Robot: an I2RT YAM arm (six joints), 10 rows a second.
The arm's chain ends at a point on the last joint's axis. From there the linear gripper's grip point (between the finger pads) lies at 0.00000 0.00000 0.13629 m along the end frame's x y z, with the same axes.
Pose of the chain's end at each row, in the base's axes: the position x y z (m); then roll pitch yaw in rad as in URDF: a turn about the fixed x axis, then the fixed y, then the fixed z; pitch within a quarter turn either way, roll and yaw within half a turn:
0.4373 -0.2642 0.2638 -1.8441 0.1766 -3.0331
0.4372 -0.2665 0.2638 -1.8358 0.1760 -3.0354
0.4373 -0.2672 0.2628 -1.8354 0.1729 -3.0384
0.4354 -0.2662 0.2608 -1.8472 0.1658 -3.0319
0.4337 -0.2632 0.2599 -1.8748 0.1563 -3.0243
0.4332 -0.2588 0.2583 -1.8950 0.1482 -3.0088
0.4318 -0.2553 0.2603 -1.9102 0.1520 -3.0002
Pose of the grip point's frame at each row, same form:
0.4579 -0.3940 0.2276 -1.8441 0.1766 -3.0331
0.4574 -0.3966 0.2287 -1.8358 0.1760 -3.0354
0.4570 -0.3974 0.2277 -1.8354 0.1729 -3.0384
0.4559 -0.3959 0.2241 -1.8472 0.1658 -3.0319
0.4552 -0.3916 0.2196 -1.8748 0.1563 -3.0243
0.4567 -0.3860 0.2154 -1.8950 0.1482 -3.0088
0.4567 -0.3816 0.2154 -1.9102 0.1520 -3.0002

